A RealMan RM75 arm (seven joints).
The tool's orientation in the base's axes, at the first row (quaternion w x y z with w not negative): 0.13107 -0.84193 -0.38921 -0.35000
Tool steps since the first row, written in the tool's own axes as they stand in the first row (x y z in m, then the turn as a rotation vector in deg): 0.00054 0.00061 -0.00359 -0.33 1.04 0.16; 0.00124 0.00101 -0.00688 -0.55 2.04 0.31; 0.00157 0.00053 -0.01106 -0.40 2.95 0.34; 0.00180 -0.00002 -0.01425 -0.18 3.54 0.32; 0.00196 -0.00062 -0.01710 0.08 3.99 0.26; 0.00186 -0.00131 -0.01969 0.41 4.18 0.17
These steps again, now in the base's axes. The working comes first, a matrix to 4 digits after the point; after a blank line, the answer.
The tool's axes in the first row as the columns of a matrix, in the base's axes (used below as rounded here):
0.4520 0.7471 0.4873
0.5636 -0.6627 0.4931
0.6914 0.0517 -0.7206

-0.00105 -0.00187 0.00299 0.71 -0.80 -0.29; -0.00204 -0.00336 0.00587 1.43 -1.51 -0.50; -0.00428 -0.00492 0.00908 2.19 -2.01 -0.37; -0.00615 -0.00600 0.01151 2.72 -2.29 -0.17; -0.00791 -0.00692 0.01365 3.14 -2.47 0.07; -0.00973 -0.00779 0.01541 3.39 -2.46 0.38
